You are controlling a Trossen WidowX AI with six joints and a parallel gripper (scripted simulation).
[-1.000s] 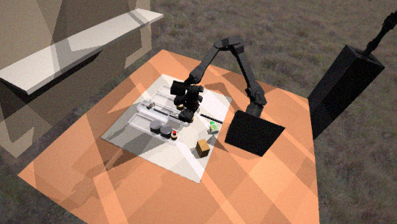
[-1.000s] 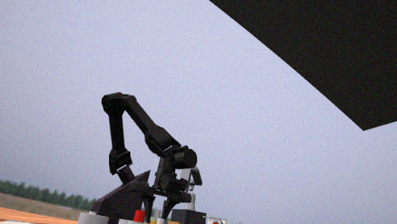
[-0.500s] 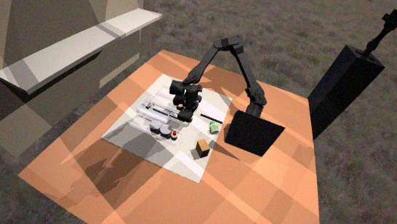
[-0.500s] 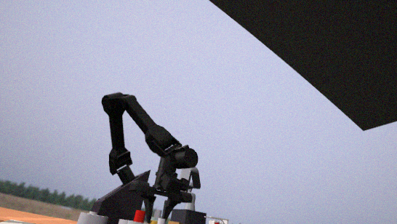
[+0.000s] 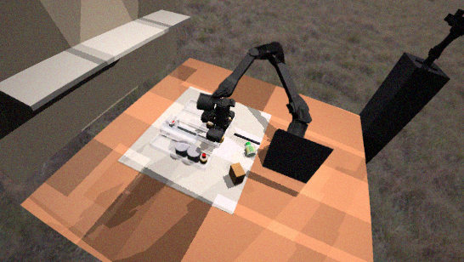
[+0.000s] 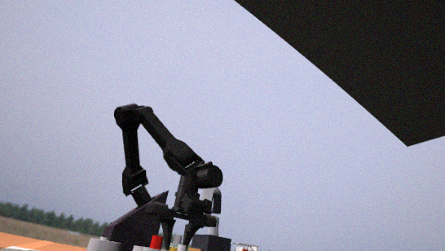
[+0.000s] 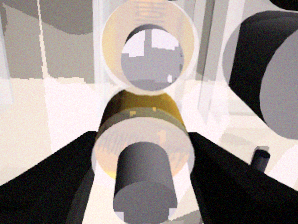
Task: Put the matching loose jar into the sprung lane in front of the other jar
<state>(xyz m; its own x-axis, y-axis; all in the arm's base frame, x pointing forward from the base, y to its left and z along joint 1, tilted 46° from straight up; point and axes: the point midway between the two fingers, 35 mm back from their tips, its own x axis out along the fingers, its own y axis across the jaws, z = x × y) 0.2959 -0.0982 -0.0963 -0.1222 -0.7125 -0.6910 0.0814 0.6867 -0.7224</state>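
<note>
The white lane rack lies 170 mm ahead of my gripper tip, 10 mm to the left of it and 40 mm below it. From my gripper tip the other things lie so: brown box (130 mm behind, 150 mm to the left, 20 mm below); long pale shelf (520 mm ahead, 70 mm to the right, 310 mm above); black rod (120 mm behind, 90 mm to the right, 50 mm below).
</note>
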